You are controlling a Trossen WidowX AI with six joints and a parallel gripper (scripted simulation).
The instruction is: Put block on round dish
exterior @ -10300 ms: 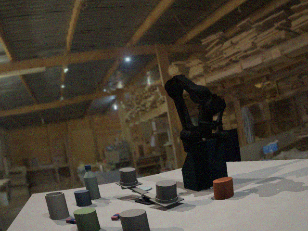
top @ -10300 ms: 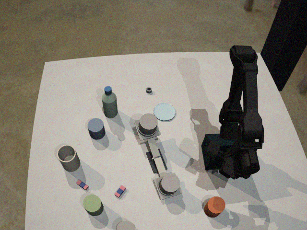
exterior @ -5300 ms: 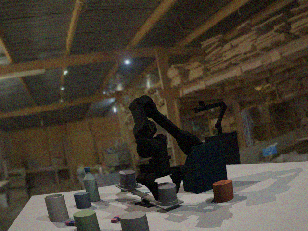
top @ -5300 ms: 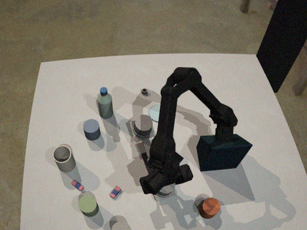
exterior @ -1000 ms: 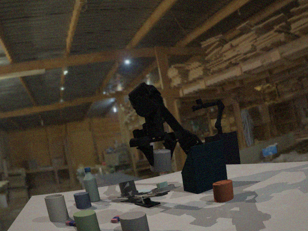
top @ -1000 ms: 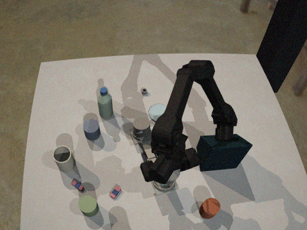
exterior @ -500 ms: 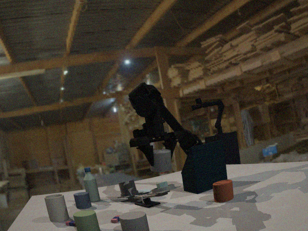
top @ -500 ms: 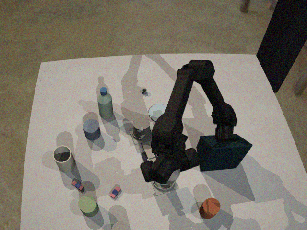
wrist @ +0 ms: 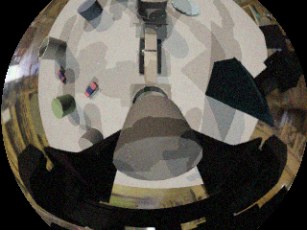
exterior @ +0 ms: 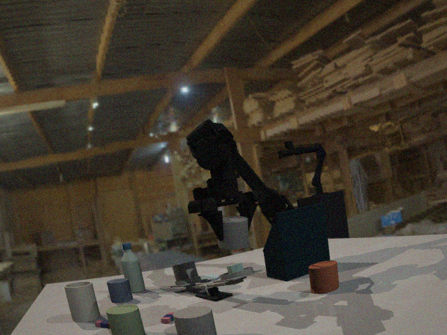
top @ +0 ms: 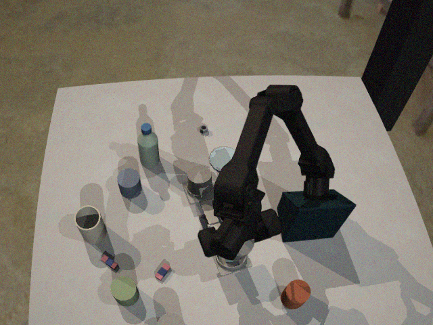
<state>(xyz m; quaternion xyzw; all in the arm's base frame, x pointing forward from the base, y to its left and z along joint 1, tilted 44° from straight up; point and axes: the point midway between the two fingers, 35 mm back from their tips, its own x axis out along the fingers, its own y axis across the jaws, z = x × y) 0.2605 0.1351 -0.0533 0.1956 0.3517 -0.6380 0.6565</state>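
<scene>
Right now the pale green block is 10 mm to the right of my gripper tip and 80 mm below it. Round my gripper tip: pale blue round dish 40 mm behind, 380 mm to the right, 170 mm below; small balance 30 mm ahead, 130 mm to the right, 150 mm below; orange cylinder 180 mm behind, 110 mm to the left, 130 mm below.
</scene>
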